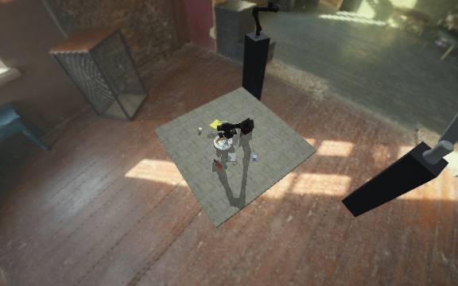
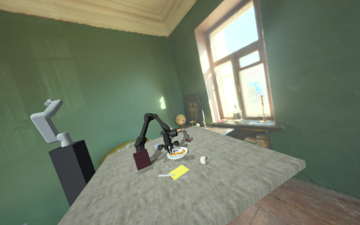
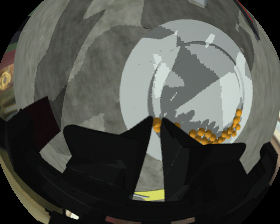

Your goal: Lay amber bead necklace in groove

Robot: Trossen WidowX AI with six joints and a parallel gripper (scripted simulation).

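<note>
Right now my gripper tip is 6 cm short of the board, 2 cm above it and 1 cm to the right of it. Also, from my gripper tip: grey square 22 cm to the left, 7 cm ahead, 2 cm below; then white stick 24 cm to the right, 7 cm behind, 2 cm below; then yellow card 26 cm to the right, 2 cm below, 1 cm ahead.
</note>
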